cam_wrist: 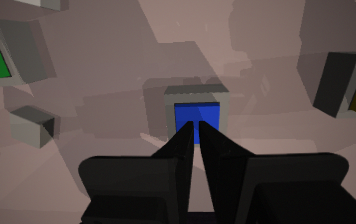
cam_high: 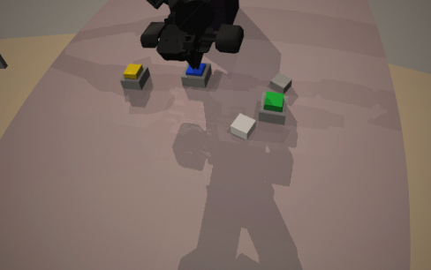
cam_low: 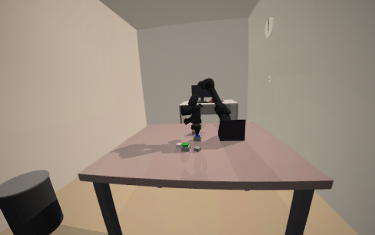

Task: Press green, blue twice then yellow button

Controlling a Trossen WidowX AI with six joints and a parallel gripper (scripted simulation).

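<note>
My gripper tip is 10 mm above the blue button. The rest, counted from my gripper tip: yellow button 140 mm to the right, 10 mm ahead; white block 120 mm ahead, 100 mm to the left, 20 mm below; grey block 170 mm to the left, 20 mm below, 10 mm ahead.
</note>
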